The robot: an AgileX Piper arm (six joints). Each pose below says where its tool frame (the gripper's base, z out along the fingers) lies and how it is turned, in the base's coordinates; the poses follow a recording.
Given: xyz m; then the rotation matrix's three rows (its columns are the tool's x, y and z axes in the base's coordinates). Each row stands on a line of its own.
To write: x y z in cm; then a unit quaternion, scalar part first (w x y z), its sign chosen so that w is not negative. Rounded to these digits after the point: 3 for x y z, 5 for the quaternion.
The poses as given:
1:
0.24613 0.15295 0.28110
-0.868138 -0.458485 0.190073
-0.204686 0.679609 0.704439
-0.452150 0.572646 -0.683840
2:
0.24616 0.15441 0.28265
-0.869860 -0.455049 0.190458
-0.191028 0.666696 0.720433
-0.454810 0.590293 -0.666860
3:
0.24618 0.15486 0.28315
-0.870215 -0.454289 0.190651
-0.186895 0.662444 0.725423
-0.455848 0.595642 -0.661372
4:
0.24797 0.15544 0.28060
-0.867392 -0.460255 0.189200
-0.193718 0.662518 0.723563
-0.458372 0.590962 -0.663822
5:
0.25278 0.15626 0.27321
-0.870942 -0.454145 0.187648
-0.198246 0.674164 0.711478
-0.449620 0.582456 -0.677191
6:
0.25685 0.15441 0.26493
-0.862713 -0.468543 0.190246
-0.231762 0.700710 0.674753
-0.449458 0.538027 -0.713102
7:
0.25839 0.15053 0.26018
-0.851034 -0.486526 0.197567
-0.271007 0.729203 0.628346
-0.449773 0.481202 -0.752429
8:
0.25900 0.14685 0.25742
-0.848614 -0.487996 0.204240
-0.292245 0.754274 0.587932
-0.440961 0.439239 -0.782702
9:
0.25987 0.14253 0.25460
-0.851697 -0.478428 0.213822
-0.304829 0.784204 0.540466
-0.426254 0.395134 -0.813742
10:
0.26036 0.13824 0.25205
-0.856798 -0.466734 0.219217
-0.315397 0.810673 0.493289
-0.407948 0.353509 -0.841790
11:
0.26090 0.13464 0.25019
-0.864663 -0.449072 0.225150
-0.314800 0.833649 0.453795
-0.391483 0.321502 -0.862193
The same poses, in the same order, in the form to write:
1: 24.613 15.295 28.110 0.17863 -0.18445 0.89883 0.35521
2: 24.616 15.441 28.265 0.18026 -0.18049 0.89490 0.36616
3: 24.618 15.486 28.315 0.18087 -0.17938 0.89359 0.36959
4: 24.797 15.544 28.060 0.18118 -0.18297 0.89355 0.36778
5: 25.278 15.626 27.321 0.17750 -0.18172 0.89754 0.36041
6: 25.685 15.441 26.493 0.17670 -0.19344 0.90506 0.33500
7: 25.839 15.053 26.018 0.17730 -0.20748 0.91278 0.30389
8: 25.900 14.685 25.742 0.17533 -0.21202 0.92000 0.27912
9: 25.987 14.253 25.460 0.17231 -0.21086 0.92866 0.25187
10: 26.036 13.824 25.205 0.16740 -0.20876 0.93665 0.22602
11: 26.090 13.464 25.019 0.16340 -0.20241 0.94347 0.20544
